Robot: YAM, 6 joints.
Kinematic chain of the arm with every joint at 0, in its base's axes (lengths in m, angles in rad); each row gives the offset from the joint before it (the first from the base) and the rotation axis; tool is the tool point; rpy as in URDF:
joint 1: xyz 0 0 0.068 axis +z
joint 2: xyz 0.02 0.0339 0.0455 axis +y
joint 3: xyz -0.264 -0.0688 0 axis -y
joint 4: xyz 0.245 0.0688 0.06 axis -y
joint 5: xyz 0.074 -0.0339 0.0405 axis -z
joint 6: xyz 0.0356 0 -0.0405 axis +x
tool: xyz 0 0 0 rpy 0 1.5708 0
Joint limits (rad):
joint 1: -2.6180..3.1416
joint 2: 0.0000..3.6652
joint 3: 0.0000..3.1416
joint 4: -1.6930..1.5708
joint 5: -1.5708..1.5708
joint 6: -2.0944..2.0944
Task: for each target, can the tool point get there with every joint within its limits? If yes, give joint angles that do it. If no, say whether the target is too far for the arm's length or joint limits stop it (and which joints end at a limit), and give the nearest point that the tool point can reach.
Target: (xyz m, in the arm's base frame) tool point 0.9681 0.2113 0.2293
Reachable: no: too far | nearest point 0.6267 0.1368 0.1876 | short by 0.352 m
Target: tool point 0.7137 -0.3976 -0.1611
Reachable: no: too far | nearest point 0.5344 -0.2977 -0.0904 | short by 0.217 m
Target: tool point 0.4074 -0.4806 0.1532
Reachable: yes | joints -0.8664 2.8550 2.4282 0.5357 0.0218 0.5895
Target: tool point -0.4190 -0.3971 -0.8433
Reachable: no: too far | nearest point -0.2777 -0.2632 -0.3546 | short by 0.526 m
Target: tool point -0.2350 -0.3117 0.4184
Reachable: yes | joints 1.0105 0.4324 2.8192 -1.4384 -1.2176 0.2367
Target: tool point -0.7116 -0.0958 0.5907
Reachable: no: too far | nearest point -0.5332 -0.0127 0.4676 | short by 0.232 m
